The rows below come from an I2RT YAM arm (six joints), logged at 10 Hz.
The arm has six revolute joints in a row. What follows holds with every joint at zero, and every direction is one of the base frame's. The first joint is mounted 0.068 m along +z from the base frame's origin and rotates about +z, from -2.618 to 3.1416 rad. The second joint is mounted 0.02 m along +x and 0.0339 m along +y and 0.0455 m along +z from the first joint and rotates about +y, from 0 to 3.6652 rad. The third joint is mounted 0.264 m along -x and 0.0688 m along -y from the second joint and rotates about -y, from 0 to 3.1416 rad. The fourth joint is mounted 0.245 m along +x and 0.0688 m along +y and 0.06 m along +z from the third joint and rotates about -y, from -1.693 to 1.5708 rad. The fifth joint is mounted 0.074 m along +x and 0.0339 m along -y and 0.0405 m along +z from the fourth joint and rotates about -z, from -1.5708 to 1.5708 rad. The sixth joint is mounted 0.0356 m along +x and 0.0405 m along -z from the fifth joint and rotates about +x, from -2.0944 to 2.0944 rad. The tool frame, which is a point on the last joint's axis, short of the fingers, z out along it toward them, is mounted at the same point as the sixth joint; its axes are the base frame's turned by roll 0, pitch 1.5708 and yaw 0 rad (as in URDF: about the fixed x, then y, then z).
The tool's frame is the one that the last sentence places.
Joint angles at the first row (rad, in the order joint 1, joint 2, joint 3, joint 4, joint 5, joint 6):
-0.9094, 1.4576, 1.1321, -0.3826, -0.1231, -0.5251
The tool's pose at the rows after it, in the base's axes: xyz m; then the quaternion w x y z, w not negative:
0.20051 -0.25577 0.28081 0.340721 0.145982 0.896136 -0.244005
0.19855 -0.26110 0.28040 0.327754 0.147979 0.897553 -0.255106
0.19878 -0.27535 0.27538 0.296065 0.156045 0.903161 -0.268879
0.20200 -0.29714 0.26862 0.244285 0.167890 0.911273 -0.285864
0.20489 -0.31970 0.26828 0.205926 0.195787 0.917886 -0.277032
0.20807 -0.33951 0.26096 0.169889 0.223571 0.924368 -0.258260
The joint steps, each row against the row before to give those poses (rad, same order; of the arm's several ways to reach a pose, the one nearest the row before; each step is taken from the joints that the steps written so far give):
-0.0077, 0.0028, -0.0061, 0.0066, 0.0212, -0.0222
-0.0121, 0.0131, 0.0124, -0.0058, 0.0231, -0.0192
-0.0194, 0.0539, 0.0403, -0.0178, 0.0493, -0.0271
-0.0198, 0.0912, 0.0809, -0.0427, 0.0834, -0.0323
-0.0234, 0.0968, 0.1255, -0.0988, 0.0430, 0.0190
-0.0179, 0.0980, 0.1100, -0.0941, 0.0298, 0.0314

